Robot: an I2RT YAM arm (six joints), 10 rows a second.
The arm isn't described. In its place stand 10 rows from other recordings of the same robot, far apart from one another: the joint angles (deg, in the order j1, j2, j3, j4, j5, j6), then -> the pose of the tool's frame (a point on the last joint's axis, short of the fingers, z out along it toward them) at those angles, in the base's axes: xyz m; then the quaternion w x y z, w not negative.
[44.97, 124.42, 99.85, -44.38, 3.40, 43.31] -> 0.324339 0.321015 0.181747 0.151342 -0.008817 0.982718 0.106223
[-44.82, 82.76, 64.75, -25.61, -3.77, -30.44] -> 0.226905 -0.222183 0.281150 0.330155 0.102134 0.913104 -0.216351
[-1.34, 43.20, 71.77, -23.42, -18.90, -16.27] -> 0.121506 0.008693 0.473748 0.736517 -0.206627 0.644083 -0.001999
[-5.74, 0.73, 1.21, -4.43, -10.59, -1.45] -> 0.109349 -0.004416 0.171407 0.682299 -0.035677 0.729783 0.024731
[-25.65, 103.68, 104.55, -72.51, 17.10, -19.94] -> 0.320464 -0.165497 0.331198 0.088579 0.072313 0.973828 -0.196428
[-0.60, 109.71, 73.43, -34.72, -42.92, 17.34] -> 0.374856 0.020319 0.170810 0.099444 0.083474 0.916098 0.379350
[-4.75, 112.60, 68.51, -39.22, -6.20, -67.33] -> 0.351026 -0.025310 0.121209 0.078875 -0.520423 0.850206 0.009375
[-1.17, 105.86, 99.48, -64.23, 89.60, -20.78] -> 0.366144 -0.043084 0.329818 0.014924 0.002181 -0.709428 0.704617
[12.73, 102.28, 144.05, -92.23, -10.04, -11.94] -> 0.279879 0.069590 0.495314 0.336372 -0.229179 0.909485 0.084667
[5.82, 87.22, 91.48, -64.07, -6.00, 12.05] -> 0.300143 0.034334 0.360659 0.249060 0.038784 0.963488 0.090308
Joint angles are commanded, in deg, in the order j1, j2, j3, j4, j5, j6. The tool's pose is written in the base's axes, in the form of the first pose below.
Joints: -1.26, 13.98, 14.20, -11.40, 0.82, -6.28
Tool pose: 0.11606 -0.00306 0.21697 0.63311 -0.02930 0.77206 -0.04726
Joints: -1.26, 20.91, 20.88, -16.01, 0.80, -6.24
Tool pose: 0.12370 -0.00322 0.23731 0.59987 -0.03051 0.79825 -0.04491
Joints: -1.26, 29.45, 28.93, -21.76, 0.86, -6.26
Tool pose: 0.13701 -0.00355 0.25952 0.55554 -0.03204 0.82977 -0.04275
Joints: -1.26, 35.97, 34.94, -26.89, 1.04, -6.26
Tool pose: 0.14916 -0.00393 0.27284 0.51400 -0.03270 0.85616 -0.04157
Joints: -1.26, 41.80, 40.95, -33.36, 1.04, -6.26
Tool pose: 0.15964 -0.00416 0.28421 0.46630 -0.03431 0.88311 -0.03868
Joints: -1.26, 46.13, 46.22, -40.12, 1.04, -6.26
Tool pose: 0.16581 -0.00429 0.29372 0.42091 -0.03571 0.90569 -0.03591
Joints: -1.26, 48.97, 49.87, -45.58, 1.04, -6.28
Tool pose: 0.16859 -0.00435 0.29943 0.38386 -0.03692 0.92204 -0.03369
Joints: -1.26, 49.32, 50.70, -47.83, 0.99, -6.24
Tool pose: 0.16685 -0.00428 0.30016 0.36963 -0.03714 0.92788 -0.03227
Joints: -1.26, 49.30, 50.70, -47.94, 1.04, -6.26
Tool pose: 0.16664 -0.00431 0.30007 0.36887 -0.03716 0.92816 -0.03269
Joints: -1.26, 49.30, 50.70, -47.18, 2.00, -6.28
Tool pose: 0.16766 -0.00493 0.30109 0.37445 -0.03400 0.92572 -0.04088
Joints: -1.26, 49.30, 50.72, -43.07, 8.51, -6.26
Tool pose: 0.17273 -0.00907 0.30712 0.40308 -0.00933 0.91024 -0.09432
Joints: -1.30, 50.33, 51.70, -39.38, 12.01, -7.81
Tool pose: 0.18049 -0.01151 0.31554 0.42704 -0.00498 0.89506 -0.12835
